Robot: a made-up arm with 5 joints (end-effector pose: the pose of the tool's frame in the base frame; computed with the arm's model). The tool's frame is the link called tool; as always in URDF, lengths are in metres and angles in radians.
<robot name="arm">
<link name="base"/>
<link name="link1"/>
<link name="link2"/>
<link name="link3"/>
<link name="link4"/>
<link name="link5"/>
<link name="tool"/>
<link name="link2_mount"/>
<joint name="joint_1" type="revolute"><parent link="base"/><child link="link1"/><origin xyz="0 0 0.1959"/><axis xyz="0 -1 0"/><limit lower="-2.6" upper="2.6"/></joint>
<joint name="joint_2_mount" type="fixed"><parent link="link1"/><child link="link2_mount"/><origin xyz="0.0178 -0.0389 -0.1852"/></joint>
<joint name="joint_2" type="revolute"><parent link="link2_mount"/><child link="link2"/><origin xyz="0.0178 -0.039 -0.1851"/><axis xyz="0 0 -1"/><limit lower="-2.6" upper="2.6"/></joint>
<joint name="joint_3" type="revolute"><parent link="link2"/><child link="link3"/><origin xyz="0.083 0.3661 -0.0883"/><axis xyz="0 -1 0"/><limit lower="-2.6" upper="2.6"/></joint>
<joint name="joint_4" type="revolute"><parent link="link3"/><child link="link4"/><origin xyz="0.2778 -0.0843 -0.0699"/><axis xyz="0 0 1"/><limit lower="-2.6" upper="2.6"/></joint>
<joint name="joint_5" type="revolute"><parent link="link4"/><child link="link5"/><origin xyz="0.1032 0.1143 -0.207"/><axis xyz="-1 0 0"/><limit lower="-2.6" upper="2.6"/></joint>
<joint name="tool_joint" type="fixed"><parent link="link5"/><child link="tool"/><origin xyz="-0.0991 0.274 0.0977"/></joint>
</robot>
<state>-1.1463 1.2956 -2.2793 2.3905 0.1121</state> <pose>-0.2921 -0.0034 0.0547 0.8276 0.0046 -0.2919 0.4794</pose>
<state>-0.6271 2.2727 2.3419 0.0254 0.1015</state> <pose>0.3564 -0.5484 -0.2094 -0.9206 -0.3026 -0.0901 0.2300</pose>
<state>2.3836 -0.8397 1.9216 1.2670 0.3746</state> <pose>0.3227 0.4832 0.5255 0.3986 0.5541 0.0819 0.7262</pose>
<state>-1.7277 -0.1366 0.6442 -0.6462 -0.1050</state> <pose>-0.3540 0.5756 -0.2857 -0.0602 0.4942 -0.2734 0.8230</pose>
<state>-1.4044 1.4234 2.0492 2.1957 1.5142</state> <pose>-0.0816 -0.5747 -0.0846 0.5315 0.1329 -0.8178 0.1764</pose>
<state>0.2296 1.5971 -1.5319 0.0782 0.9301</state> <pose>0.8300 0.2502 -0.3593 0.2515 0.5530 -0.2080 0.7666</pose>
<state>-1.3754 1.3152 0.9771 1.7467 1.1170</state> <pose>-0.6736 -0.4637 -0.3182 -0.5650 0.2169 0.6588 0.4468</pose>
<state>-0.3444 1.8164 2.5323 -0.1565 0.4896</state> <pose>0.6568 -0.2267 -0.0391 -0.7807 -0.5574 -0.2690 0.0867</pose>
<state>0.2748 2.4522 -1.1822 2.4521 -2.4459</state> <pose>0.4740 -0.4313 -0.5774 -0.8376 0.1384 -0.5239 0.0698</pose>
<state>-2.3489 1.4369 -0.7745 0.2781 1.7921</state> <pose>-1.0431 0.1183 0.6066 0.2789 -0.8646 -0.3458 0.2346</pose>
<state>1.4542 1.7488 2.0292 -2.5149 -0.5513</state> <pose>0.0442 -0.0155 0.2780 -0.3145 0.4201 0.0090 0.8512</pose>
